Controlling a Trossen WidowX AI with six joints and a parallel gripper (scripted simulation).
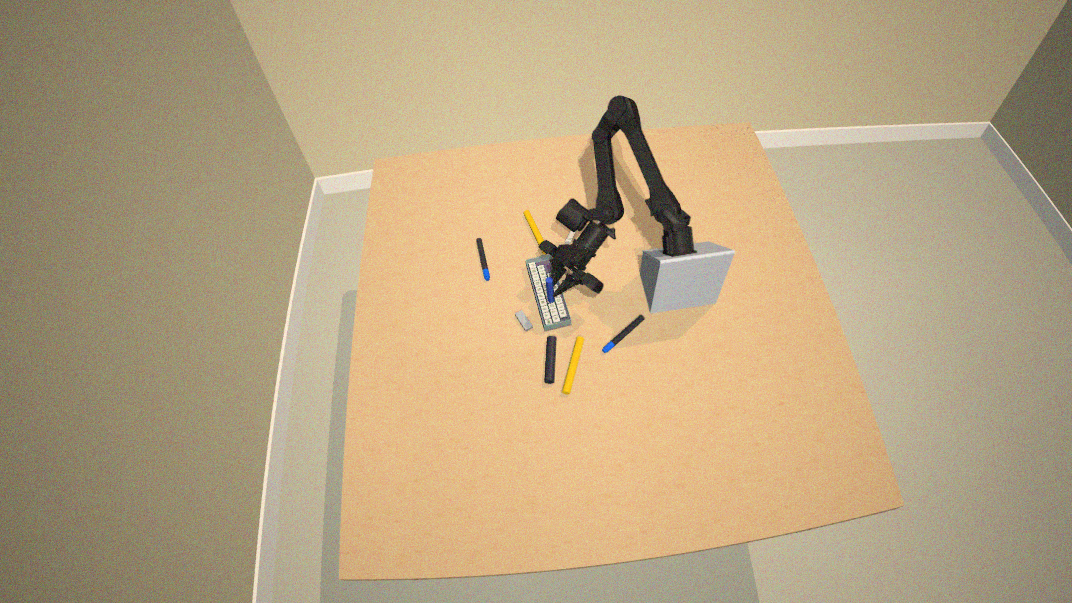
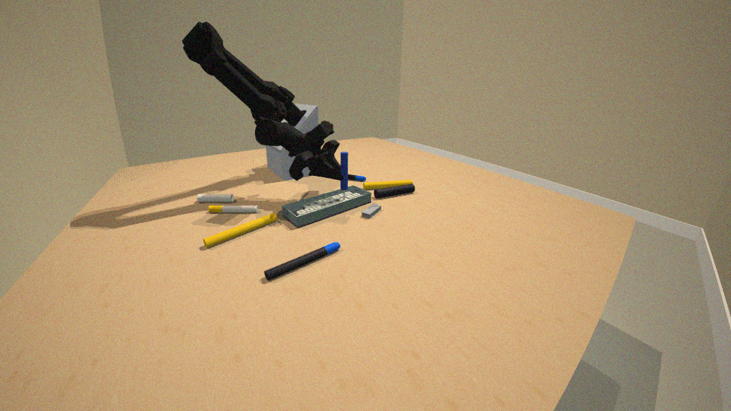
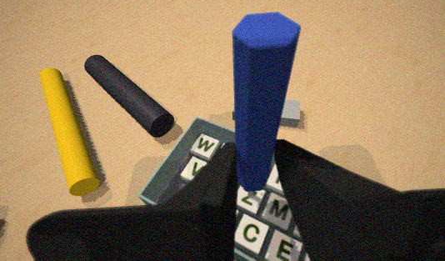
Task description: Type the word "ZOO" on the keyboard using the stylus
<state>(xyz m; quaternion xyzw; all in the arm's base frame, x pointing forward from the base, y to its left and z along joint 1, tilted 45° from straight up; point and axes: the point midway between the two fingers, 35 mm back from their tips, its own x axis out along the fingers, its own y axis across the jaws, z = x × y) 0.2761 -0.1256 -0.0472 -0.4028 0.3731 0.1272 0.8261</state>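
Right now the O key is 8 cm to the right of my gripper tip and 6 cm below it. From my gripper tip the other things lie so: grey block (8 cm ahead, 7 cm below, 2 cm to the left); then K key (10 cm to the right, 6 cm below); then blue hexagonal stylus (2 cm below).
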